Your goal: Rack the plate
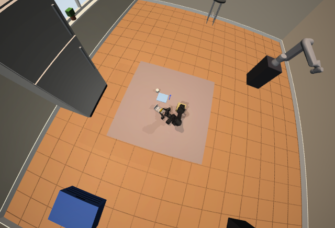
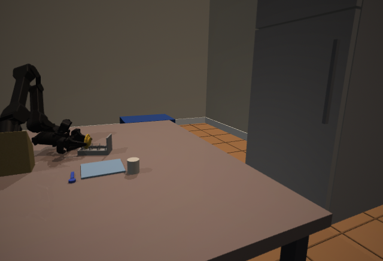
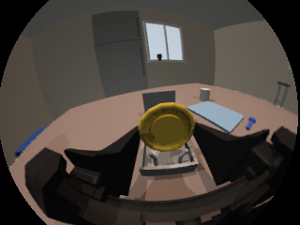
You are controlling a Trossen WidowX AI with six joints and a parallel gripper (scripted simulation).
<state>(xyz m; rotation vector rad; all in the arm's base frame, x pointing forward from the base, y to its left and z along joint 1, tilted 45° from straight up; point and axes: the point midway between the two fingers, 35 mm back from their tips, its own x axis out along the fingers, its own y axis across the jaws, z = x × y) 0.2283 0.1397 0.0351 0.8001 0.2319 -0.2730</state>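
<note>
My gripper tip is now 10 mm past the yellow plate. The rest, counted from my gripper tip: light blue mat: 210 mm to the right, 50 mm below, 40 mm ahead; then grey dish rack: 30 mm below, 20 mm ahead, 10 mm to the right; then blue spoon: 260 mm to the right, 60 mm behind, 50 mm below.
</note>
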